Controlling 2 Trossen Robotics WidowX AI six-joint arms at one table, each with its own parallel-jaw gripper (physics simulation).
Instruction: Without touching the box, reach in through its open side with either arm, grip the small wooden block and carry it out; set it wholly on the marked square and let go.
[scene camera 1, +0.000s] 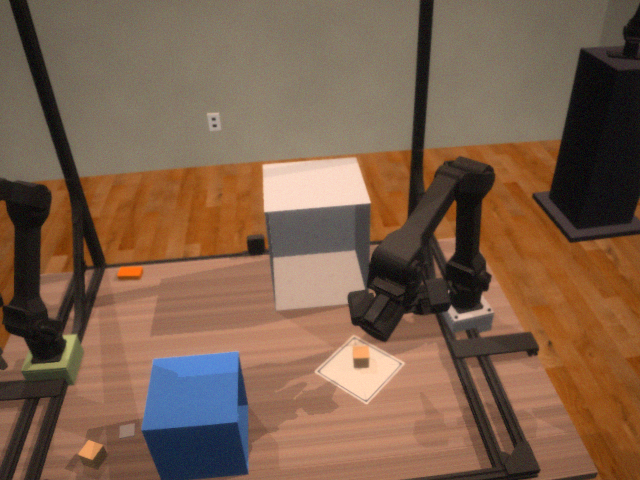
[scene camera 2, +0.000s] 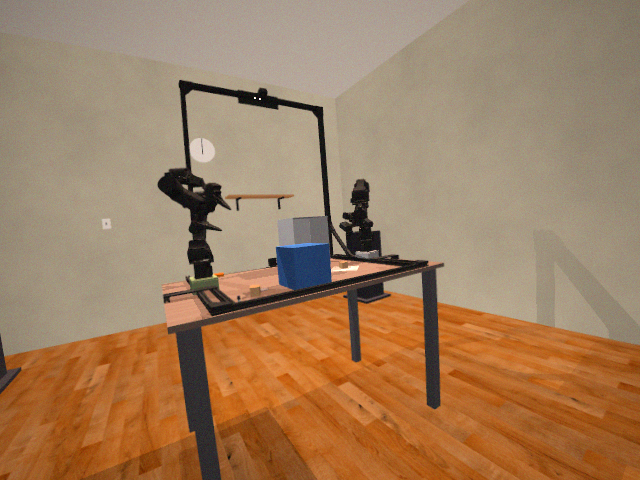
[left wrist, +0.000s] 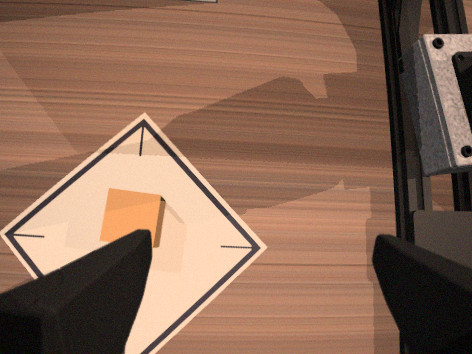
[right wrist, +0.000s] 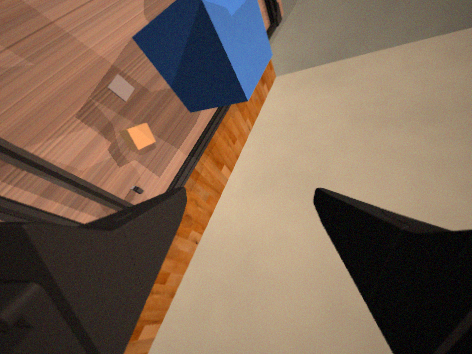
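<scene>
The small wooden block (scene camera 1: 360, 356) (scene camera 2: 343, 265) (left wrist: 130, 215) sits wholly on the marked square (scene camera 1: 367, 387) (scene camera 2: 353, 268) (left wrist: 100, 175), inside its dark outline and apart from the fingers. The white box (scene camera 1: 315, 186) (scene camera 2: 292, 230) stands behind the square with its open side facing the front; its visible floor is bare. My left gripper (scene camera 1: 399, 302) (left wrist: 264, 245) is open and empty, above the table and to the right of the block; one fingertip overlaps the block's lower edge in the left wrist view. My right gripper (scene camera 2: 225, 215) (right wrist: 249, 194) is open and empty, high over the left side.
A blue box (scene camera 1: 193, 397) (scene camera 2: 305, 266) (right wrist: 210, 55) stands at the front. Left of it are another wooden block (scene camera 1: 92, 453) (scene camera 2: 254, 290) (right wrist: 140, 136) and a flat grey patch (scene camera 1: 127, 429) (right wrist: 121, 87). An orange piece (scene camera 1: 130, 272) lies at the back left.
</scene>
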